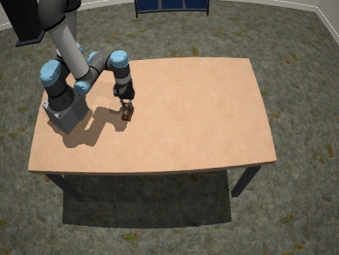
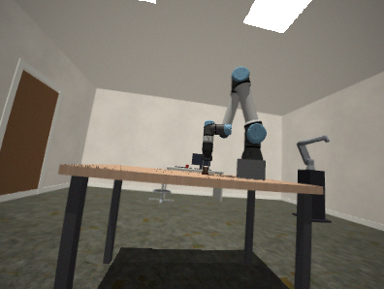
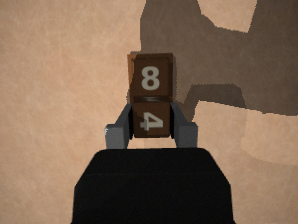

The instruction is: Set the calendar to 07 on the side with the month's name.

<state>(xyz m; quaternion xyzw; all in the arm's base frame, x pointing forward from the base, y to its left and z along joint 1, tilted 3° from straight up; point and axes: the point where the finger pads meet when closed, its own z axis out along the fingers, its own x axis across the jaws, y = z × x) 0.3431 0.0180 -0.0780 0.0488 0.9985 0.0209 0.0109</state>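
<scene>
Right now my hand is 20 mm to the left of the brown calendar tray and 40 mm above it.
</scene>
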